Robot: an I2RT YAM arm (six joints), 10 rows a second.
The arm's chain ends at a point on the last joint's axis. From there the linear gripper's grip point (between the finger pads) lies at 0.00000 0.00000 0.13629 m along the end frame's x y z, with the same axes.
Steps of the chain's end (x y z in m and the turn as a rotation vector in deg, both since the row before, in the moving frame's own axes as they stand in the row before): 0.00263 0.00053 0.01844 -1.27 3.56 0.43; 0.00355 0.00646 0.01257 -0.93 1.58 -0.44; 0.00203 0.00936 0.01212 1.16 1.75 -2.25; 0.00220 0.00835 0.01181 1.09 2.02 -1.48; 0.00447 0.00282 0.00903 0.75 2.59 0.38; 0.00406 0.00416 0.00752 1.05 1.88 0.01
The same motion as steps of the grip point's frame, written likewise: 0.01108 0.00358 0.01814 -1.27 3.56 0.43; 0.00732 0.00866 0.01250 -0.93 1.58 -0.44; 0.00614 0.00652 0.01203 1.16 1.75 -2.25; 0.00697 0.00570 0.01170 1.09 2.02 -1.48; 0.01063 0.00106 0.00888 0.75 2.59 0.38; 0.00853 0.00166 0.00742 1.05 1.88 0.01
